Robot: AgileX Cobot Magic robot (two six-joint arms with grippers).
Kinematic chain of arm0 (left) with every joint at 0, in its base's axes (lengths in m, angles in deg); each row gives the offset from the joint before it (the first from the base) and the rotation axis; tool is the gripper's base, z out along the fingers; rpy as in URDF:
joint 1: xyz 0 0 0.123 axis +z
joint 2: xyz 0 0 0 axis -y
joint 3: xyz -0.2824 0 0.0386 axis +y
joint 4: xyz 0.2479 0 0.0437 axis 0.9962 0 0.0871
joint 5: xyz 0 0 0 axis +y
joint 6: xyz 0.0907 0 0.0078 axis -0.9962 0 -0.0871
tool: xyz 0 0 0 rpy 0 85 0
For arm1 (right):
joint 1: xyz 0 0 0.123 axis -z
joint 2: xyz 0 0 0 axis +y
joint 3: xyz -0.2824 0 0.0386 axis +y
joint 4: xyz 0.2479 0 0.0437 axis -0.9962 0 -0.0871
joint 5: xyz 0 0 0 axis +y
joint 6: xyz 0.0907 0 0.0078 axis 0.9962 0 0.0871
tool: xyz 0 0 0 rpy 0 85 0
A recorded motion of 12 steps. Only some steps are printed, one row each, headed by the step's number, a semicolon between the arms.
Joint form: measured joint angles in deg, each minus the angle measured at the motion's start. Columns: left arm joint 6, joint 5, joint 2, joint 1, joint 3, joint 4; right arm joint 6, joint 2, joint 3, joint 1, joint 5, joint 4.
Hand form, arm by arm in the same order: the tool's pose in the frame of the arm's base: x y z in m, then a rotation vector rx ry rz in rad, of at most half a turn. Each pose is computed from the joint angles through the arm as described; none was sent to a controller.
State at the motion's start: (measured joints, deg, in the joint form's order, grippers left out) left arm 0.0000 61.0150 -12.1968 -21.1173 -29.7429 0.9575; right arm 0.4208 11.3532 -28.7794 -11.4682 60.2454 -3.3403
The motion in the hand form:
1: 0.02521 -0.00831 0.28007 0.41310 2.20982 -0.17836; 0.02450 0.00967 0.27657 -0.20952 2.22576 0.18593
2: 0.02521 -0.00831 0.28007 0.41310 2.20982 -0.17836; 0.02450 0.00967 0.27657 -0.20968 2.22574 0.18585
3: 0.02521 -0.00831 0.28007 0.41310 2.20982 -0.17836; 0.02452 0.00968 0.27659 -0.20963 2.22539 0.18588
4: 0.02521 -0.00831 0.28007 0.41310 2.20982 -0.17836; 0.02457 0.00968 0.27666 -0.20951 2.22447 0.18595
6: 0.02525 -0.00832 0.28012 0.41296 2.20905 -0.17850; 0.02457 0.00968 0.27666 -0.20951 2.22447 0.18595
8: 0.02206 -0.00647 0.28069 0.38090 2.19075 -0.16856; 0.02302 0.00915 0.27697 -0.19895 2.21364 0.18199
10: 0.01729 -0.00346 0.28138 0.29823 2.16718 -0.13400; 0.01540 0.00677 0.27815 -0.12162 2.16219 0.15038
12: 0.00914 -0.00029 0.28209 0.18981 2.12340 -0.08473; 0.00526 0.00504 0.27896 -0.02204 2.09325 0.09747
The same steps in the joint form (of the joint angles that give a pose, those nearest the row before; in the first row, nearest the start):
1: 0.00 0.00 0.00 0.00 0.00 0.00; 0.06 0.00 0.00 0.00 0.00 0.00
2: 0.00 0.00 0.00 0.00 0.00 0.00; 0.05 0.00 0.00 0.00 0.00 0.00
3: 0.00 0.00 0.00 0.00 0.00 0.00; 0.04 0.00 0.00 0.00 -0.02 0.00
4: 0.00 0.00 0.00 0.00 0.00 0.00; 0.05 0.00 0.00 0.00 -0.07 0.00
6: 0.01 -0.04 0.00 -0.01 0.00 0.01; 0.05 0.00 0.00 0.00 -0.07 0.00
8: 0.01 -0.04 1.31 1.43 0.00 0.01; 0.04 -0.63 0.00 0.51 -0.10 0.00
10: 0.00 -0.04 3.26 5.48 0.00 0.00; 0.05 -3.70 0.00 4.43 -0.16 -0.17
12: 0.00 -0.04 6.34 10.90 0.00 0.00; 0.05 -7.66 0.00 9.80 -0.21 -0.21

